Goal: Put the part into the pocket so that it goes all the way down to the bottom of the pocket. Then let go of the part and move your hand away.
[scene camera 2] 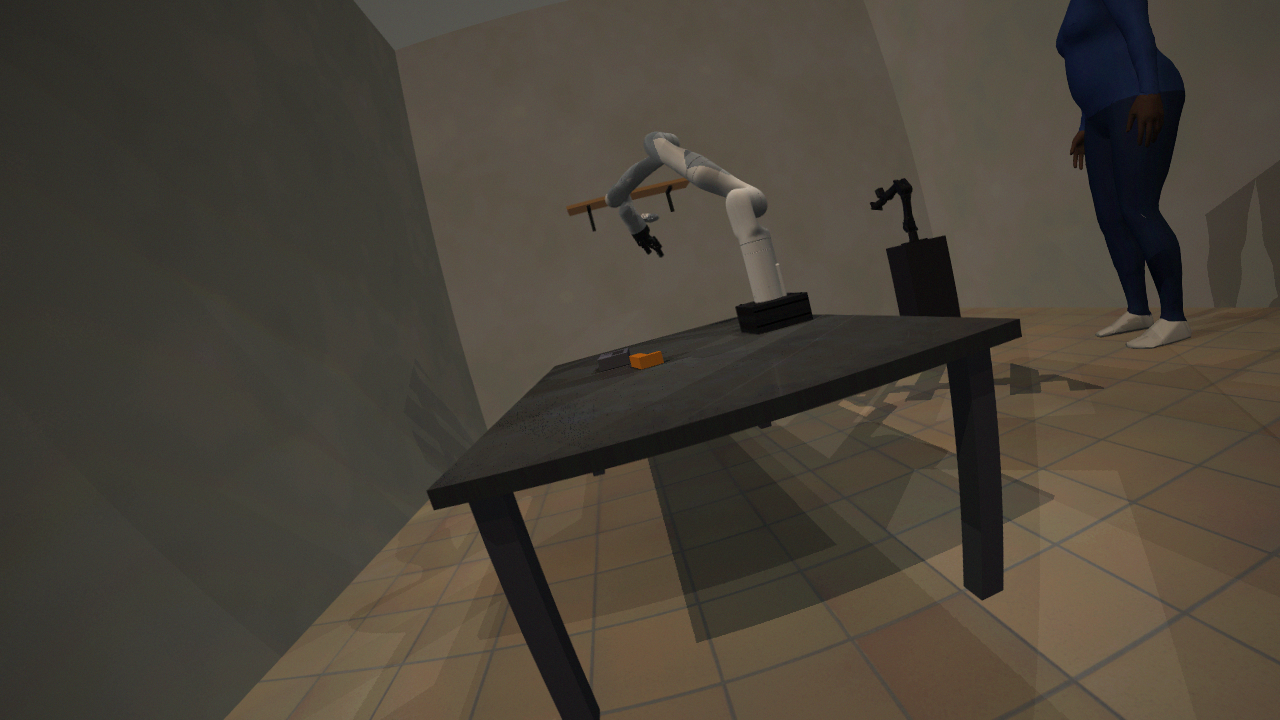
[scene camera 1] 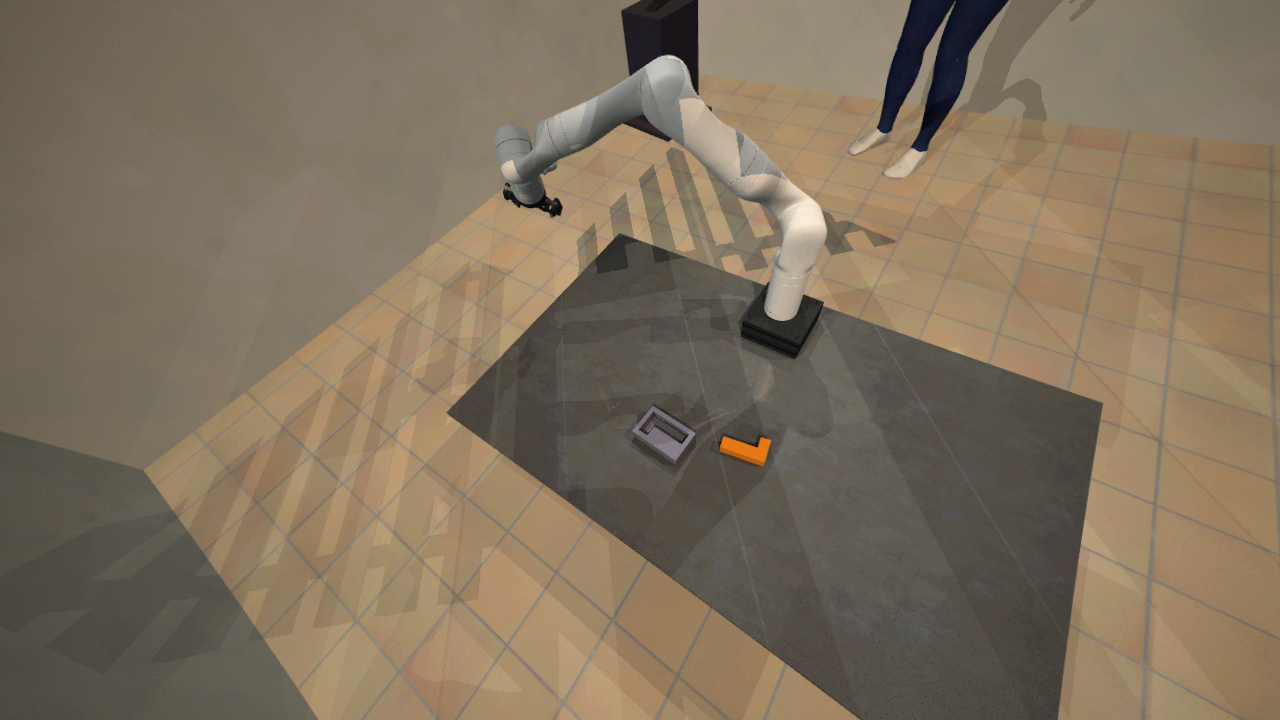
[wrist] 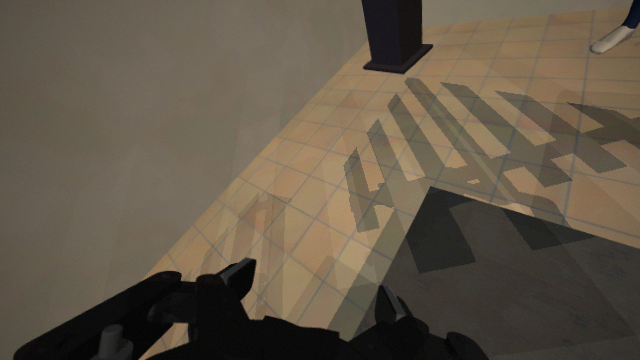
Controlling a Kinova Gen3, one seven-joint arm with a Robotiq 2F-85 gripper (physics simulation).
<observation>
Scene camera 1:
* orange L-shaped part: on the table
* grey pocket block
</observation>
